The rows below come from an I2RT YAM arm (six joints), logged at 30 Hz.
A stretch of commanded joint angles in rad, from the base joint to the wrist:
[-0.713 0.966 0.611 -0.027 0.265 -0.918]
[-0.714 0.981 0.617 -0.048 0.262 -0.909]
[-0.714 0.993 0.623 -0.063 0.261 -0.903]
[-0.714 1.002 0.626 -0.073 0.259 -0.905]
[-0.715 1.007 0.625 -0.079 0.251 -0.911]
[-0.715 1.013 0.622 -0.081 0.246 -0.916]
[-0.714 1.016 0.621 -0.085 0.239 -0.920]
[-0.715 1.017 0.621 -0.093 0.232 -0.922]
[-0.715 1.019 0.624 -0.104 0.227 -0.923]
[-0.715 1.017 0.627 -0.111 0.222 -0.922]
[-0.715 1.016 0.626 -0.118 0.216 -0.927]
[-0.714 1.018 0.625 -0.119 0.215 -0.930]
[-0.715 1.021 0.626 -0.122 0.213 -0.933]
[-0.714 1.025 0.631 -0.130 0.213 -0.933]
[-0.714 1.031 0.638 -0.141 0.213 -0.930]
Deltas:
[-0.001 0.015 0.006 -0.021 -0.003 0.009]
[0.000 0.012 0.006 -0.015 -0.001 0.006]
[0.000 0.009 0.003 -0.010 -0.002 -0.002]
[-0.001 0.005 -0.001 -0.006 -0.008 -0.006]
[0.000 0.006 -0.003 -0.002 -0.005 -0.005]
[0.001 0.003 -0.001 -0.004 -0.007 -0.004]
[-0.001 0.001 0.000 -0.008 -0.007 -0.002]
[0.000 0.002 0.003 -0.011 -0.005 -0.001]
[0.000 -0.002 0.003 -0.007 -0.005 0.001]
[0.000 -0.001 -0.001 -0.007 -0.006 -0.005]
[0.001 0.002 -0.001 -0.001 -0.001 -0.003]
[-0.001 0.003 0.001 -0.003 -0.002 -0.003]
[0.001 0.004 0.005 -0.008 0.000 0.000]
[0.000 0.006 0.007 -0.011 0.000 0.003]

